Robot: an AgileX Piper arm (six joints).
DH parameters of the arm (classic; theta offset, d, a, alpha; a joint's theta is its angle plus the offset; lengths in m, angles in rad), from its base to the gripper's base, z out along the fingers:
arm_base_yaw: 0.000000 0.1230 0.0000 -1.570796
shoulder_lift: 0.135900 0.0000 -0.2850 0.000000
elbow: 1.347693 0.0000 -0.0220 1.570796
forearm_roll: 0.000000 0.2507 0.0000 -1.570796
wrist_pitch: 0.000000 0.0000 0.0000 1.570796
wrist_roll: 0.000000 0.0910 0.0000 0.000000
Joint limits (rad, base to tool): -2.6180..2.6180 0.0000..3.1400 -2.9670..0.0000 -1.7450..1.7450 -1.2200..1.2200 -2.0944..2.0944
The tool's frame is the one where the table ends.
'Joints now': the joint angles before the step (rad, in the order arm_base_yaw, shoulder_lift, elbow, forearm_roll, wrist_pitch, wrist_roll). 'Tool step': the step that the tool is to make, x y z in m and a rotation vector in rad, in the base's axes. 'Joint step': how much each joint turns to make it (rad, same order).
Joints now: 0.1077, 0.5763, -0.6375, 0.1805, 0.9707, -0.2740
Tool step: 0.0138, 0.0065, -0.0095, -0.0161, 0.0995, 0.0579
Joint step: 0.0389, 0.0913, -0.0003, 0.0102, 0.0131, -0.0207
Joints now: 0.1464, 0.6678, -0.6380, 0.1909, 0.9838, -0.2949
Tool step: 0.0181, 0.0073, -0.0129, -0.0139, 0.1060, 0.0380
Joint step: 0.0323, 0.1156, 0.0001, 0.0084, -0.0076, -0.0089
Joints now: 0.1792, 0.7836, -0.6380, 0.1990, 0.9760, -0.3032
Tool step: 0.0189, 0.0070, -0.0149, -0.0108, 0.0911, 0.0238
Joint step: 0.0194, 0.1200, -0.0002, 0.0135, -0.0266, -0.0132
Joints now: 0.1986, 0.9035, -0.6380, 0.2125, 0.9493, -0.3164
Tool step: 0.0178, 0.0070, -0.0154, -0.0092, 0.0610, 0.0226
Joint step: 0.0174, 0.1120, -0.0003, 0.0148, -0.0476, -0.0208
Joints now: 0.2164, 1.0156, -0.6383, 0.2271, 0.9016, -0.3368
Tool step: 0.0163, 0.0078, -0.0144, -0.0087, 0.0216, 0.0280
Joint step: 0.0234, 0.0982, -0.0010, 0.0123, -0.0715, -0.0266
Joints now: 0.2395, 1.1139, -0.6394, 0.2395, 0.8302, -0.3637
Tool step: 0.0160, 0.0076, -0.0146, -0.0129, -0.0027, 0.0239
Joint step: 0.0233, 0.0932, -0.0021, 0.0046, -0.0891, -0.0238
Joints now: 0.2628, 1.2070, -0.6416, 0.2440, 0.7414, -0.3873
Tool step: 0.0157, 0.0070, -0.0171, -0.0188, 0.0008, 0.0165
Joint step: 0.0197, 0.0995, -0.0043, -0.0018, -0.0896, -0.0157
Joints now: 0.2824, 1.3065, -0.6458, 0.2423, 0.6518, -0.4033
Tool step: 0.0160, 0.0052, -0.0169, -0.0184, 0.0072, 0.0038
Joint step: 0.0085, 0.1012, -0.0157, -0.0030, -0.0743, -0.0086
